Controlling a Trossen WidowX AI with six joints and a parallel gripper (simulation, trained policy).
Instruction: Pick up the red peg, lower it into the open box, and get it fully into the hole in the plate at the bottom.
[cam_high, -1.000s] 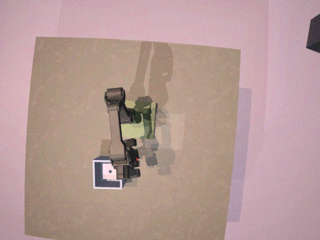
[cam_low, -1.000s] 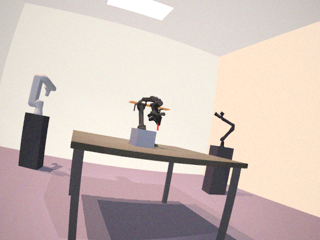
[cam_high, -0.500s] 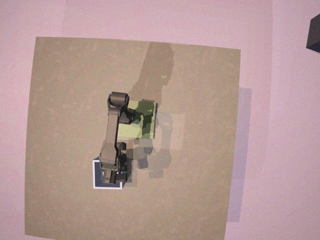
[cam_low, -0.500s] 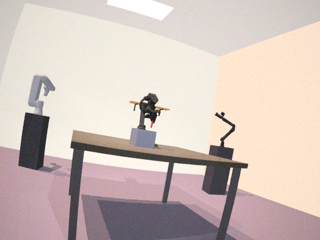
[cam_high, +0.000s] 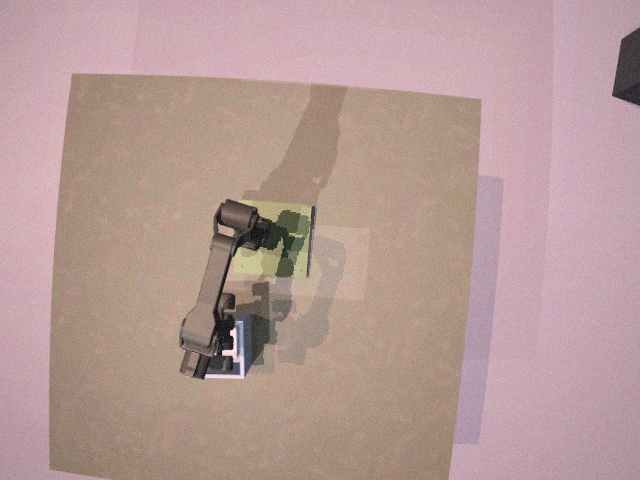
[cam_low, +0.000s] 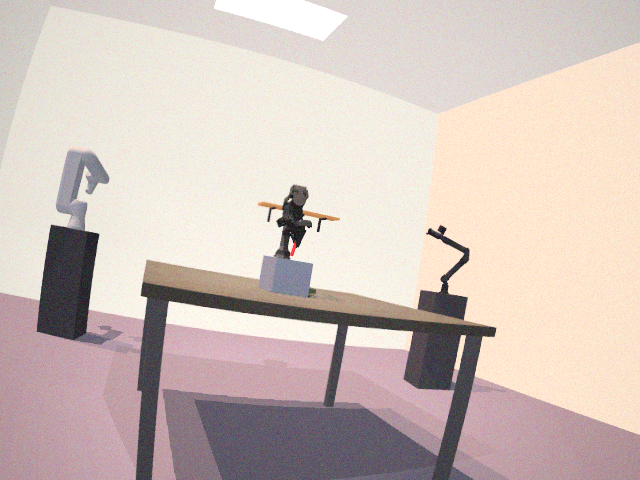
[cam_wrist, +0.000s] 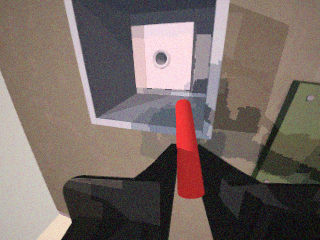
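My gripper tip is 70 mm short of the plate, 40 mm to the left of it and 150 mm above it. From my gripper tip the other things lie so: red peg: 10 mm to the right.
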